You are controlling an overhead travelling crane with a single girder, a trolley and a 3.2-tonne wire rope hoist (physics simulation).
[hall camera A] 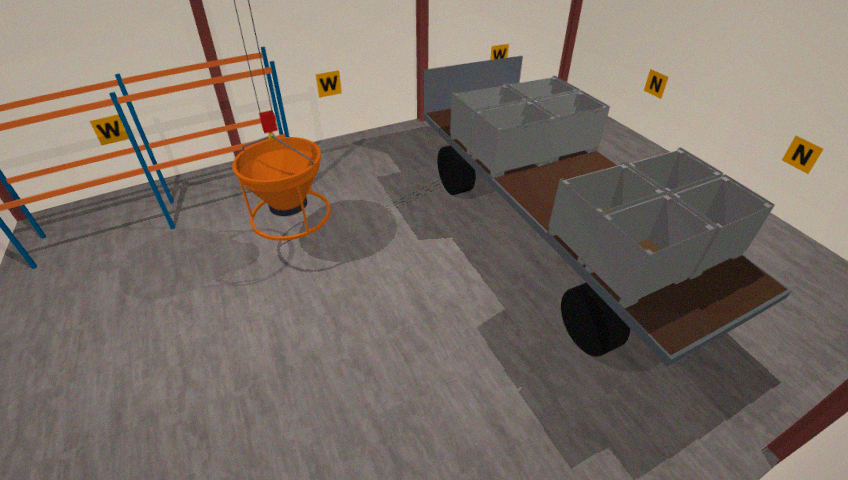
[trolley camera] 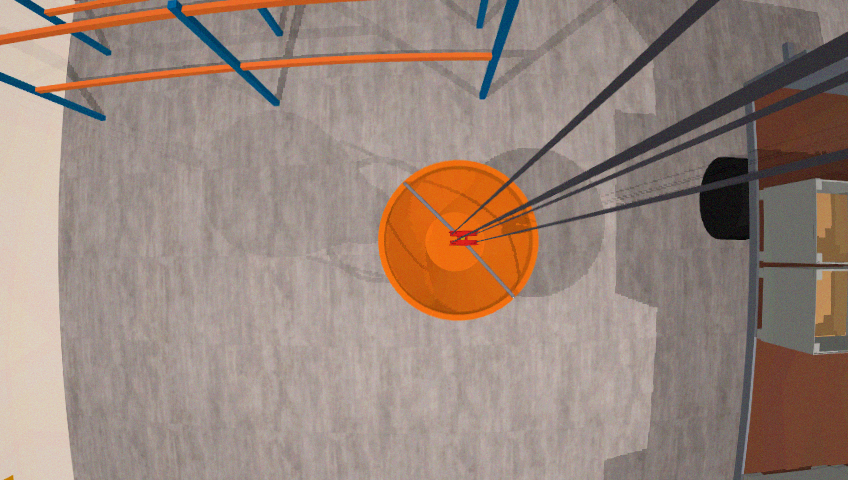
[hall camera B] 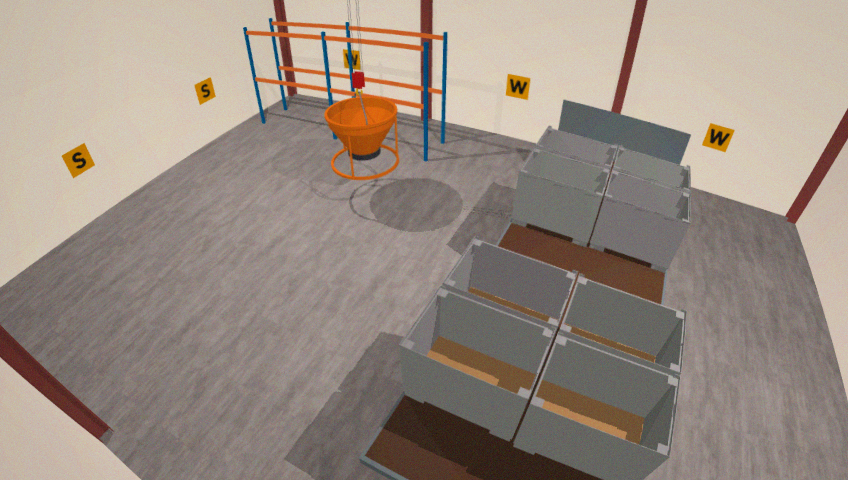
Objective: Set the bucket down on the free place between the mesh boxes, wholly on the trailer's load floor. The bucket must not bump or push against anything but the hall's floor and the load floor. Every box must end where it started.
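Observation:
The orange bucket (hall camera A: 276, 181) (hall camera B: 361, 133) (trolley camera: 416, 279) hangs upright from my hook (hall camera A: 270, 136) (hall camera B: 358, 92) (trolley camera: 462, 237), below the red hook block. Its foot ring is above the hall's floor, with its shadow set off to one side. The free place on the brown load floor (hall camera A: 535, 181) (hall camera B: 583, 261) (trolley camera: 797, 410) lies between two groups of grey mesh boxes. The group by the headboard (hall camera A: 508, 148) (hall camera B: 556, 199) (trolley camera: 788, 226) and the group towards the open end (hall camera A: 601, 255) (hall camera B: 461, 374) stand on the trailer. The bucket is well to the side of the trailer.
A blue and orange rack (hall camera A: 142, 160) (hall camera B: 426, 101) (trolley camera: 489, 77) stands by the W wall, close to the bucket. The trailer's grey headboard (hall camera A: 470, 83) (hall camera B: 621, 127) rises at its far end. A black wheel (hall camera A: 456, 171) (trolley camera: 723, 199) shows at the trailer's near side.

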